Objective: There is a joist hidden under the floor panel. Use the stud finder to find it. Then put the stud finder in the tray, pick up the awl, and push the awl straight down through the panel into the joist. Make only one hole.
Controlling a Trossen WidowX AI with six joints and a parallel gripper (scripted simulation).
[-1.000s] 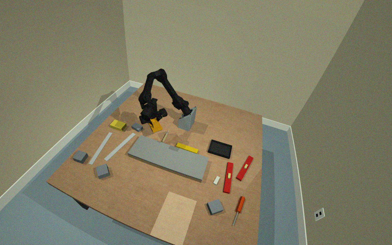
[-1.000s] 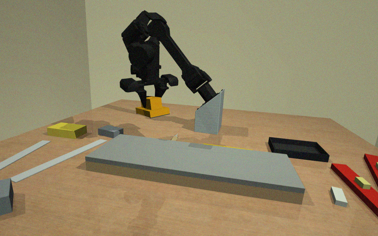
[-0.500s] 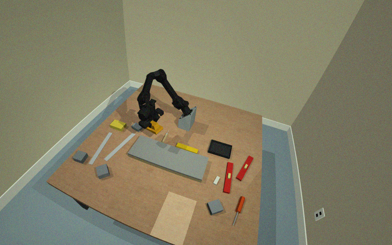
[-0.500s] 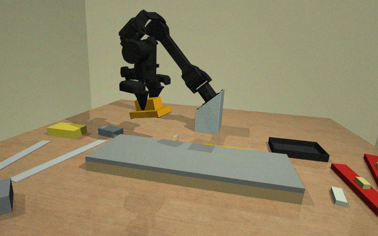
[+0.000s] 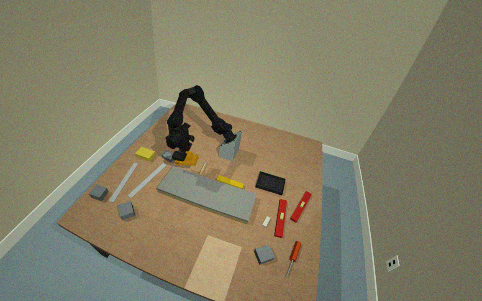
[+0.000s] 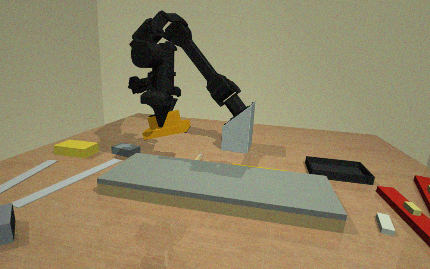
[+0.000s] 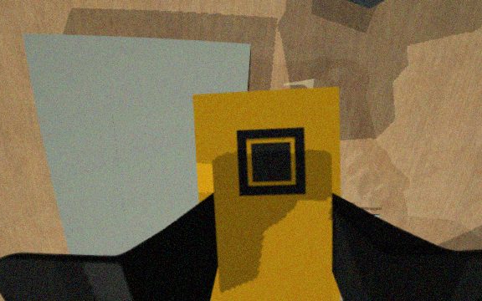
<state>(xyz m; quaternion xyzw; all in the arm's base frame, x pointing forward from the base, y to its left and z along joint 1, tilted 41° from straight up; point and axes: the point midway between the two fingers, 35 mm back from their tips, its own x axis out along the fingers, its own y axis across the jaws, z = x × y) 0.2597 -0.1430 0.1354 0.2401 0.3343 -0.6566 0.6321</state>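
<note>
The thin yellow bar is 28 cm to the left of my gripper tip, 12 cm below it and 2 cm behind it. From my gripper tip the other things lie so: awl (12 cm below, 9 cm to the left, 9 cm behind); grey block (16 cm to the right, 11 cm below, 7 cm behind); yellow stud finder (2 cm above, 1 cm to the right).
</note>
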